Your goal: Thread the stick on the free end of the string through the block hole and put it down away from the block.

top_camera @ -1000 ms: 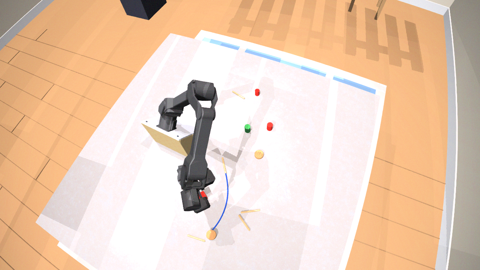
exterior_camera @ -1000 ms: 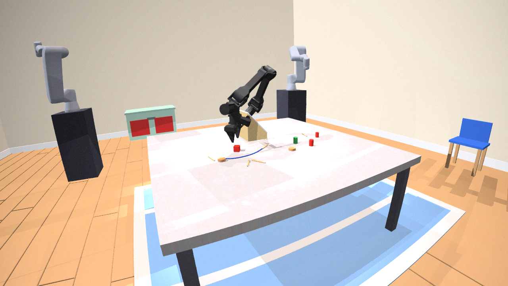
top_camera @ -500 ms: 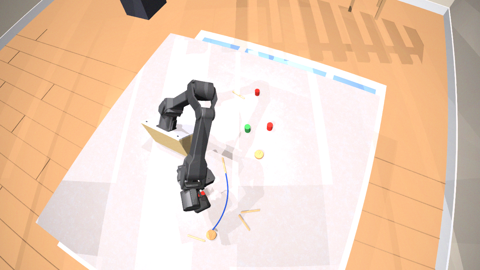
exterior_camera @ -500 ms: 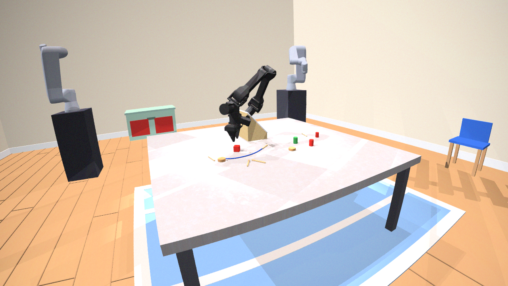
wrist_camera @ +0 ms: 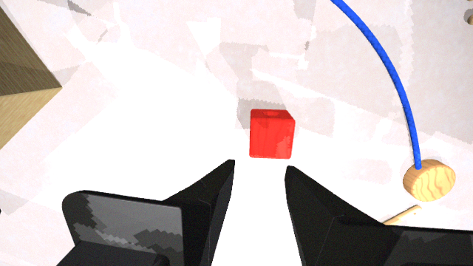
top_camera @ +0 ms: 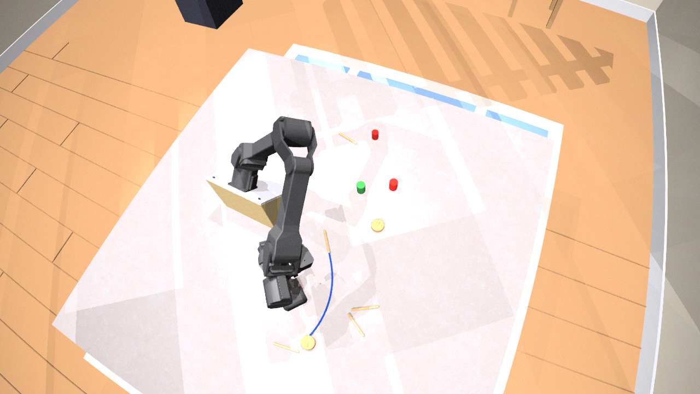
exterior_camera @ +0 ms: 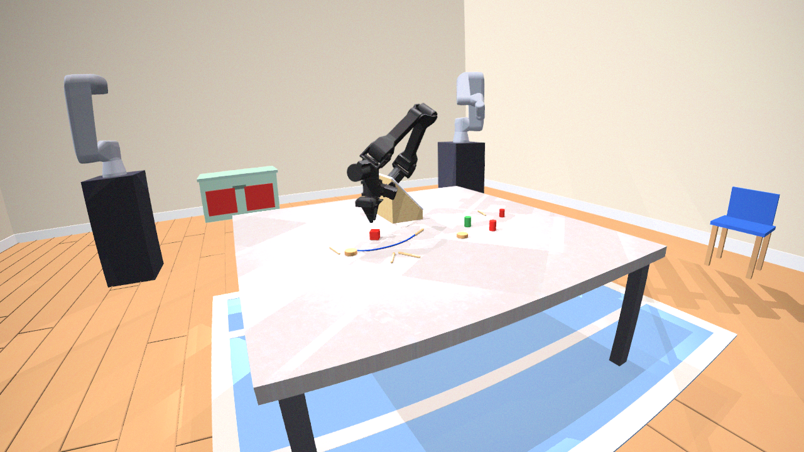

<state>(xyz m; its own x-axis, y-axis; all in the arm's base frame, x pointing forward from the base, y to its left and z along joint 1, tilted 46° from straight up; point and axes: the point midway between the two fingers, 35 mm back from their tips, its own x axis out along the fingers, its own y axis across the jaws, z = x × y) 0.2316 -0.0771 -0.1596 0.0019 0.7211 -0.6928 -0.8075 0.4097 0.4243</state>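
Now: gripper tip 40 mm above the red cube and 10 mm short of it. Also, from my gripper tip: green cylinder 370 mm to the left, 50 mm ahead, 40 mm below; then round wooden button 120 mm to the right, 120 mm ahead, 50 mm below; then thin wooden stick 160 mm to the left, 60 mm below, 40 mm ahead.
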